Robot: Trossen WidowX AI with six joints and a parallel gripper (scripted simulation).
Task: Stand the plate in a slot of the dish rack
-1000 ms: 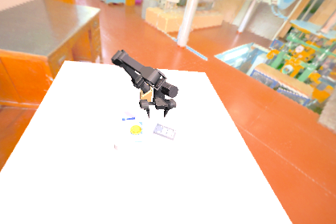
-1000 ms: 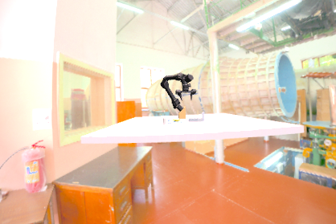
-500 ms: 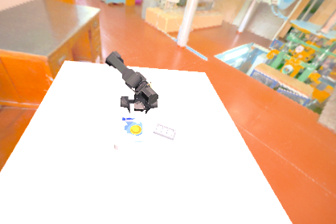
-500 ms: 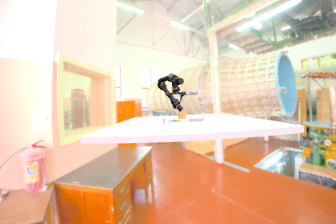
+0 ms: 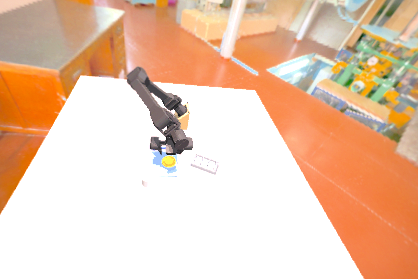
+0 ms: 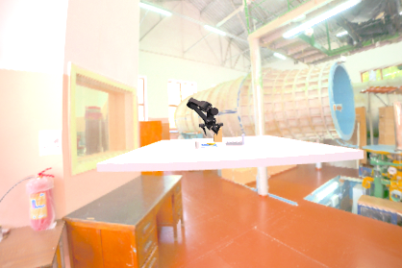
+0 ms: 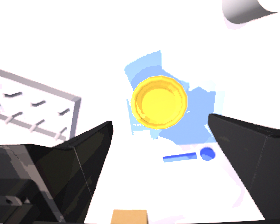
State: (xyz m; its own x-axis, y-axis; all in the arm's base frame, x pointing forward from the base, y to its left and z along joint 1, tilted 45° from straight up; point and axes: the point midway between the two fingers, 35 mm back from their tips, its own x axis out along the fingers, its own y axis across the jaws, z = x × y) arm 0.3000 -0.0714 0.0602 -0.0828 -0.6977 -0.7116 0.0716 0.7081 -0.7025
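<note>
My gripper tip is now 6 cm above the yellow plate and 1 cm past it. The rest, counted from my gripper tip: blue spoon 11 cm behind, 7 cm below, 5 cm to the right; then light blue mat 7 cm below, 3 cm to the right, 1 cm behind; then white cup 11 cm to the right, 9 cm ahead, 5 cm below.
</note>
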